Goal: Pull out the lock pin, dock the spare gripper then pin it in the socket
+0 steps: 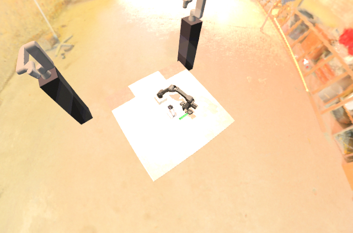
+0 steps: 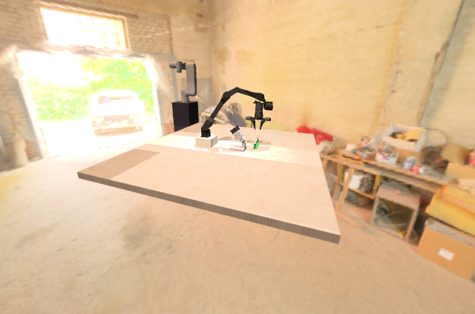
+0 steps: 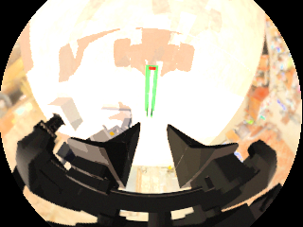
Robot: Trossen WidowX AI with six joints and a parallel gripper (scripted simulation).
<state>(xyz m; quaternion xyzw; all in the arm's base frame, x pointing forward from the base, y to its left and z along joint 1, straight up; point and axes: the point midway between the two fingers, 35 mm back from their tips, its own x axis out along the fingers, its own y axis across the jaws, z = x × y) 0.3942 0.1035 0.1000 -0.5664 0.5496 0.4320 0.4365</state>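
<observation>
The green strip lies 110 mm below my gripper tip. Round my gripper tip: grey mount: 100 mm to the right, 100 mm behind, 80 mm below; spare gripper: 120 mm behind, 100 mm to the right, 20 mm below.
</observation>
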